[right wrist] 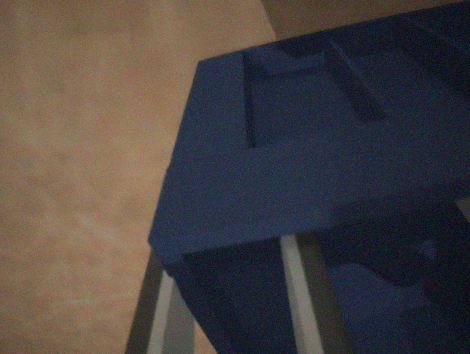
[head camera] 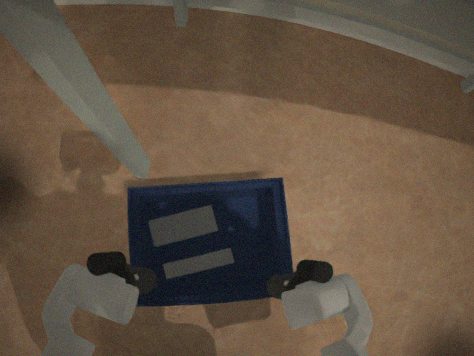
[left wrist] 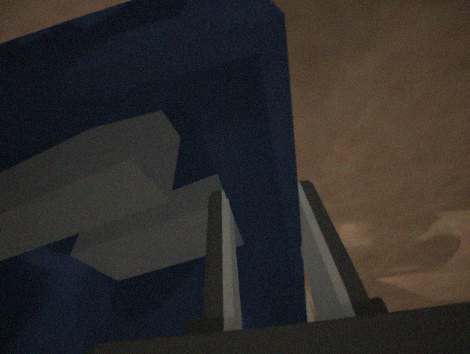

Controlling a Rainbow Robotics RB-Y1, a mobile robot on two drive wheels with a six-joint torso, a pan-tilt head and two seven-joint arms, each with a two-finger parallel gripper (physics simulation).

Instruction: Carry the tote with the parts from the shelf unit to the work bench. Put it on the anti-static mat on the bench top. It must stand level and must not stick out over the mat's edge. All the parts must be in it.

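Places are measured from the robot's base along level axes (x ahead, y left, z up), in centimetres.
Pixels of known places: left gripper, between the fingertips: (left wrist: 260, 199); right gripper, between the fingertips: (right wrist: 234, 239).
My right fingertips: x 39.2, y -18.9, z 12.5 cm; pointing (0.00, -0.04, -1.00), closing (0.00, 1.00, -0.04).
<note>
Behind a point stands the place of what it marks.
The dark blue tote (head camera: 286, 225) {z 14.8, x 54.0, y -17.9 cm} (left wrist: 240, 115) {z 13.4, x 34.6, y 18.1 cm} (right wrist: 240, 190) {z 13.7, x 36.3, y -18.4 cm} is above the brown floor, between my two arms. A wide grey block (head camera: 183, 226) {z 5.9, x 53.4, y 8.4 cm} and a narrower grey block (head camera: 198, 263) {z 9.3, x 43.6, y 3.7 cm} lie in it; grey parts (left wrist: 90, 165) {z 8.1, x 39.8, y 8.7 cm} also show in the left wrist view. Shadow makes other small parts hard to tell. My left gripper (head camera: 137, 278) {z 12.7, x 39.6, y 18.7 cm} (left wrist: 260, 199) {z 12.7, x 39.6, y 18.7 cm} is shut on the tote's wall at its left side. My right gripper (head camera: 283, 284) {z 12.5, x 39.2, y -18.9 cm} (right wrist: 234, 239) {z 12.5, x 39.2, y -18.9 cm} is shut on the tote's wall at its right side. The mat cannot be made out.
A slanting grey-green beam (head camera: 85, 95) {z 47.2, x 68.8, y 21.4 cm} reaches from the upper left to near the tote's far left corner. A pale edge (head camera: 320, 26) {z 1.6, x 140.1, y -40.9 cm} of a larger structure, with a short leg (head camera: 181, 14) {z 7.4, x 131.7, y 17.9 cm}, runs across the top. I cannot tell whether it is bench or shelf.
</note>
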